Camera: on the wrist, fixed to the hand. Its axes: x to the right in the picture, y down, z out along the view.
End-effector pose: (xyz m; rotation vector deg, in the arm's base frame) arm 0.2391 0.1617 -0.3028 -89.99 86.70 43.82
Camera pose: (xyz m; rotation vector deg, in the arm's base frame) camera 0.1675 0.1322 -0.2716 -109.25 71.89 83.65
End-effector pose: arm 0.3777 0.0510 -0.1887 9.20 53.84 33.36
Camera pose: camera 0.3043 0.0896 -0.1792 -21.24 33.24 49.95
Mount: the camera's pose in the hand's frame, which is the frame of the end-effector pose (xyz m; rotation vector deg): -0.0191 0.0652 -0.0485 -37.64 -7.60 1.97
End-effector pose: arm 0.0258 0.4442 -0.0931 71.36 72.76 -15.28
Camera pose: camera 0.0401 0.4996 -0.0323 38.48 62.64 5.38
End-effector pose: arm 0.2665 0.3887 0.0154 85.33 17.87 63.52
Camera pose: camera 0.1942 0.3874 0.0571 55.73 -9.48 57.44
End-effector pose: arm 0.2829 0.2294 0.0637 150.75 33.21 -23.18
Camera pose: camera 0.3050 0.1910 0.1345 112.75 29.44 -17.62
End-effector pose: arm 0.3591 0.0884 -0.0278 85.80 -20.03 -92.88
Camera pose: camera 0.4273 0.0817 0.0199 50.64 5.12 -91.67
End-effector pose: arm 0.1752 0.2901 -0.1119 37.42 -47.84 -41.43
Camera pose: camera 0.2262 0.3542 -0.0957 0.10 -38.38 -54.64
